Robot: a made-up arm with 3 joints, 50 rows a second.
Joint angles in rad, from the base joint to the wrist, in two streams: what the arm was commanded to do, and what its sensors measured. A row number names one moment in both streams.
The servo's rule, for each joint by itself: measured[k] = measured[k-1] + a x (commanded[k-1-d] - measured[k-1]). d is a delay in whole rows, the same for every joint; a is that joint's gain. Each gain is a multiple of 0.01, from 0.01 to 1. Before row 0 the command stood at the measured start. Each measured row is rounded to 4 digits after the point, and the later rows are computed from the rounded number. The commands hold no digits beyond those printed.
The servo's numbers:
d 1
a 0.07 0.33 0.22
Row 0, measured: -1.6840 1.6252 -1.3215
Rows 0 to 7, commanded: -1.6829 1.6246 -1.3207; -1.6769 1.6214 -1.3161; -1.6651 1.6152 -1.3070; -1.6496 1.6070 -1.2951; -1.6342 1.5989 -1.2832; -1.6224 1.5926 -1.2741; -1.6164 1.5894 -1.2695; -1.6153 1.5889 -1.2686
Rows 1 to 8, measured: -1.6840 1.6252 -1.3215; -1.6839 1.6250 -1.3213; -1.6834 1.6238 -1.3202; -1.6821 1.6210 -1.3173; -1.6798 1.6164 -1.3124; -1.6766 1.6106 -1.3060; -1.6728 1.6047 -1.2990; -1.6689 1.5997 -1.2925
